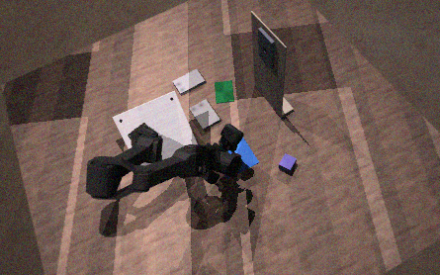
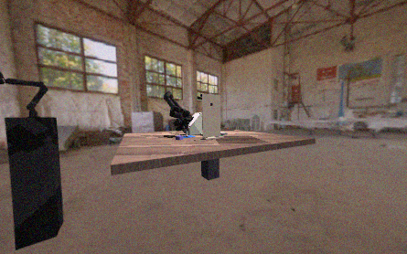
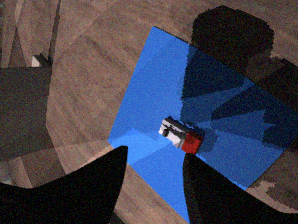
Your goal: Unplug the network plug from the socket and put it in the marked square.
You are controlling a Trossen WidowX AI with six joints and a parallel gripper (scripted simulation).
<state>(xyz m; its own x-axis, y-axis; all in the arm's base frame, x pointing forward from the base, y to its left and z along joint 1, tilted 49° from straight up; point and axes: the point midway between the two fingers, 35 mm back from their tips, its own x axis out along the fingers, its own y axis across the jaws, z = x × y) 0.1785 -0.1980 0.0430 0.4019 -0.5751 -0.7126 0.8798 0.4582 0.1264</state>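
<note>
Now: gripper tip 10 mm short of the plug and 30 mm above it. Round my gripper tip: blue marked square: 10 mm ahead, 40 mm below; then grey panel: 230 mm ahead, 120 mm to the left, 120 mm above.
</note>
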